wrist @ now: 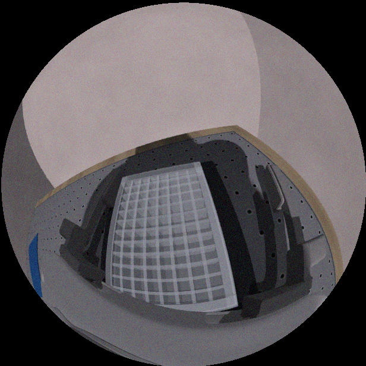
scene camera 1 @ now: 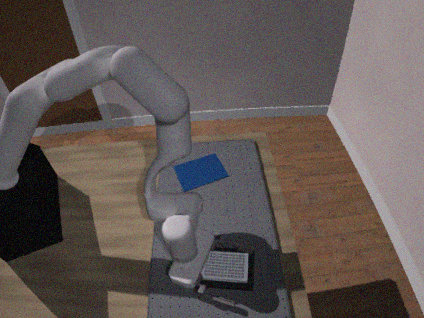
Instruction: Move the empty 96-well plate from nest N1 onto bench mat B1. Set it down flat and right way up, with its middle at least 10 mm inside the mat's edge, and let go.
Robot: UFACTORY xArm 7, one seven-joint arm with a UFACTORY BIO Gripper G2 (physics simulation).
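Places are measured from the arm's base along level axes (x ahead, y left, z up), in metres.
Pixels of known places: hand at its tool point: (scene camera 1: pixel 236 274).
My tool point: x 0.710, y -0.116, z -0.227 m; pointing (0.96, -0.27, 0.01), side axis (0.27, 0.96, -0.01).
Observation:
For each thing: its middle in the pictures, then the offset to it from my tool point. "spot": a spot on its surface instead. Level surfaces: height alone.
- white 96-well plate at the middle of its body: (scene camera 1: pixel 224 266) 0.034 m back, 0.025 m left, 0.004 m down
- black nest N1 at a spot on its surface: (scene camera 1: pixel 251 281) spot: 0.041 m ahead, 0.013 m right, 0.011 m down
- blue bench mat B1 at its surface level: 0.021 m down
- grey perforated board at its surface level: 0.023 m down
The white 96-well plate (scene camera 1: pixel 226 266) (wrist: pixel 170 235) sits flat, wells up, in the black nest N1 (scene camera 1: pixel 251 281) (wrist: pixel 232 235). My gripper (scene camera 1: pixel 232 278) (wrist: pixel 190 172) is open, with nothing held. Its dark fingers stand wide apart on opposite sides of the plate. In the wrist view the plate is nearer the left finger, with a wider gap to the right one. The exact height of the fingertips against the plate is hard to tell. The blue bench mat B1 (scene camera 1: pixel 201 172) (wrist: pixel 35 265) lies farther back on the bench; part of it shows at the wrist view's left edge.
The grey perforated board (scene camera 1: pixel 240 210) (wrist: pixel 62 212) bears the nest and the mat. The arm arches over from the left, its wrist close beside the nest. A black block (scene camera 1: pixel 30 210) stands at the arm's base. Shadow darkens the area around the nest.

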